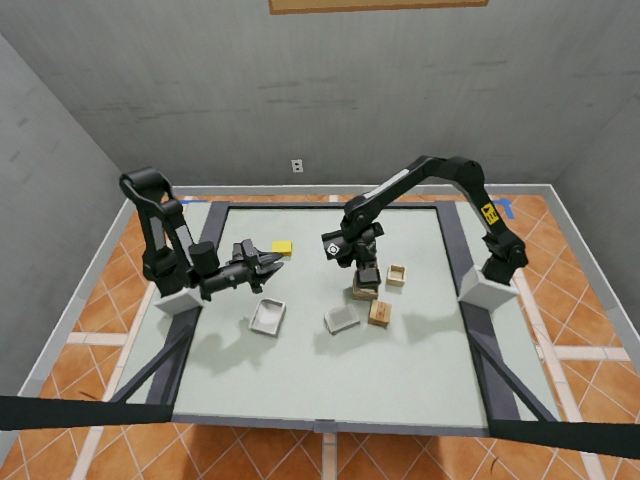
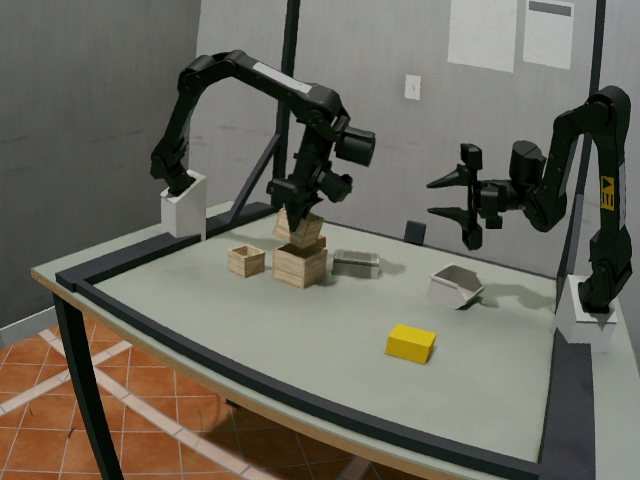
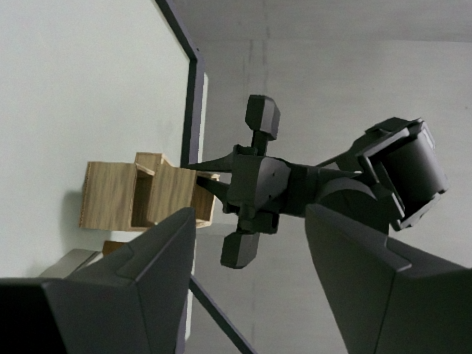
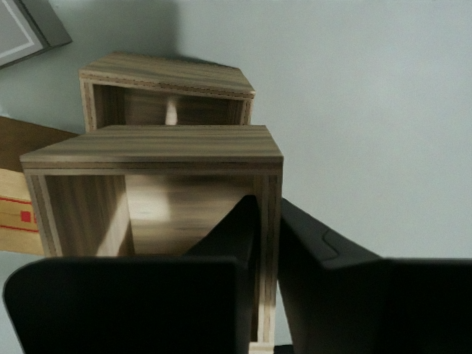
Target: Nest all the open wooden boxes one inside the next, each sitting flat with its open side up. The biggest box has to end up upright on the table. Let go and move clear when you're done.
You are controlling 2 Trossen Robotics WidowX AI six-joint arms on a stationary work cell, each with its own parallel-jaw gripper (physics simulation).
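Observation:
The biggest open wooden box (image 1: 365, 293) (image 2: 299, 266) (image 3: 107, 195) (image 4: 165, 73) stands upright on the table. My right gripper (image 2: 293, 225) (image 3: 184, 170) (image 4: 261, 206) is shut on one wall of the middle wooden box (image 2: 299, 236) (image 3: 172, 192) (image 4: 150, 144), holding it tilted, open side up, above the biggest box's opening. Whether the two touch is unclear. The smallest wooden box (image 1: 395, 275) (image 2: 246, 261) (image 3: 148, 160) stands upright and apart beside the biggest one. My left gripper (image 1: 280, 260) (image 2: 429, 197) is open and empty, raised off the table.
A cardboard box (image 1: 379, 313) (image 4: 15, 200) and a grey lidded box (image 1: 341, 318) (image 2: 355, 264) stand close to the biggest wooden box. A white flared tray (image 1: 267, 316) (image 2: 448, 291) and a yellow block (image 1: 281, 248) (image 2: 409, 344) lie nearer the left arm.

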